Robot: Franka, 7 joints.
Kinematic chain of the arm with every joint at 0, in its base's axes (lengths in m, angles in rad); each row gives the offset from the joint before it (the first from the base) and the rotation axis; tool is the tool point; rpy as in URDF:
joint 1: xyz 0 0 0.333 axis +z
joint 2: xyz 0 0 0 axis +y
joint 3: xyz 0 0 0.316 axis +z
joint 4: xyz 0.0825 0 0 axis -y
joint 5: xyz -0.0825 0 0.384 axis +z
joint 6: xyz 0 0 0 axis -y
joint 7: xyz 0.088 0 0 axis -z
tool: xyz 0 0 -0.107 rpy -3.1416 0 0
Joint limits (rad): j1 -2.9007..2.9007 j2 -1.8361..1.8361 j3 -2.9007..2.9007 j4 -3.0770..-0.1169 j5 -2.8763..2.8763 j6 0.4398..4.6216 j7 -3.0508..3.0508
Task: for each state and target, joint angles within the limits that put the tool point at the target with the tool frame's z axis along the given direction. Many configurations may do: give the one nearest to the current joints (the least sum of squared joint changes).
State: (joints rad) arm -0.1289 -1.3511 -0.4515 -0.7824 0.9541 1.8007 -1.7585
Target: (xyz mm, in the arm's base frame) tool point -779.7 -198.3 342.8 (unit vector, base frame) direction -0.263 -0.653 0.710
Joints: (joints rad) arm -0.4026 -1.7909 -1.2970 -1.0808 0.7062 2.3230 -1.7585
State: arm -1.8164 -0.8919 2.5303 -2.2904 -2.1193 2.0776 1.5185
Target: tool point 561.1 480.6 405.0 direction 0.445 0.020 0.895
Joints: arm -1.7582 -0.9403 2.2810 -1.4813 -2.2372 1.5225 1.5185
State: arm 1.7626 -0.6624 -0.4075 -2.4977 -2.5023 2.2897 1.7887
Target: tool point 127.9 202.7 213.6 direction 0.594 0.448 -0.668
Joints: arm 1.3103 -0.4012 -0.4869 -3.0770 -2.5454 2.6298 1.7887
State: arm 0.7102 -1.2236 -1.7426 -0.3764 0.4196 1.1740 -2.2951
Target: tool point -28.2 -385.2 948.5 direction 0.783 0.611 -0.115
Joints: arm 1.1241 -0.6898 -1.4116 -0.1352 0.7143 0.9559 -2.2951
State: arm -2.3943 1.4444 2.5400 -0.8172 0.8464 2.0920 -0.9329
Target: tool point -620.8 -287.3 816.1 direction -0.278 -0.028 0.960
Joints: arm -2.9007 1.4383 2.8956 -0.8855 0.8162 2.7755 -0.9329
